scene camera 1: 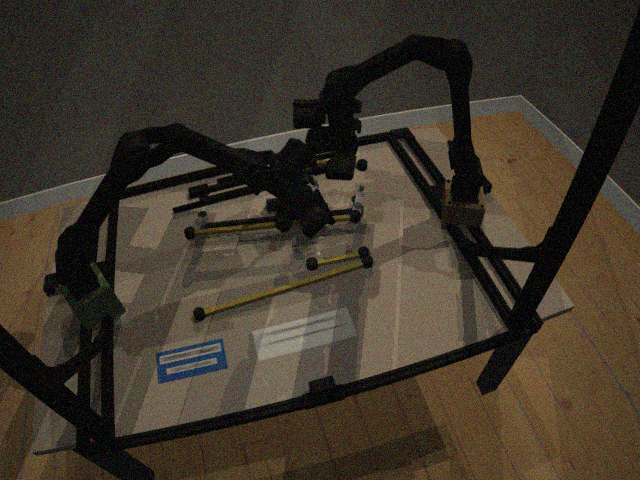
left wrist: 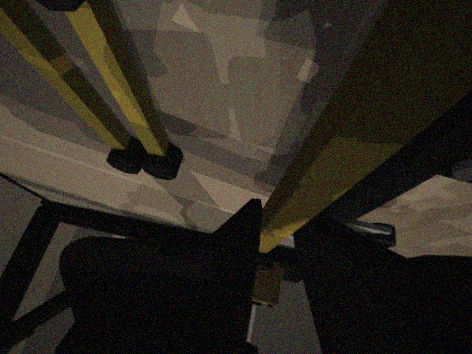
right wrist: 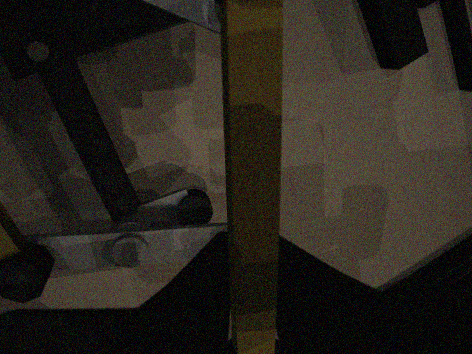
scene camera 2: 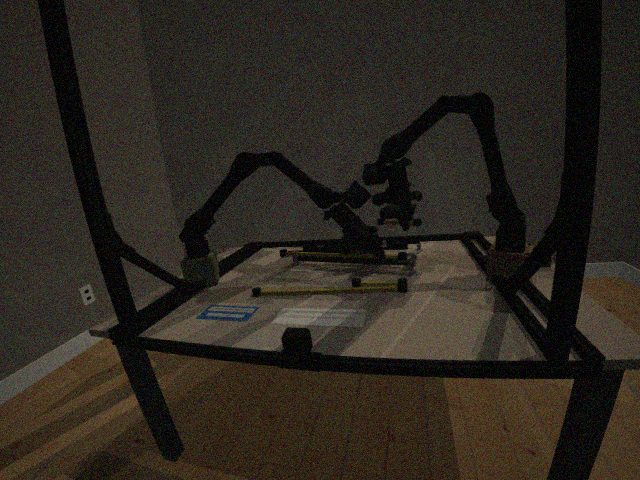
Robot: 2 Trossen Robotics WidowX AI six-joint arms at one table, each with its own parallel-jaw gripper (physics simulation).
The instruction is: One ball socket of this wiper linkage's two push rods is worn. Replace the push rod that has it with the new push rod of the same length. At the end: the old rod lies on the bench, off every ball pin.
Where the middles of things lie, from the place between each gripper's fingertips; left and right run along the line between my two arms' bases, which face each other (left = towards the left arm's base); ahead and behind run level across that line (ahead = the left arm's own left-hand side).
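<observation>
Relative to the wiper linkage [scene camera 1: 201, 222], my left hand is 80 mm short of it, 120 mm to the right of it and 20 mm above it.
My right hand, relative to the wiper linkage: 20 mm past it, 190 mm to the right of it, 80 mm above it.
</observation>
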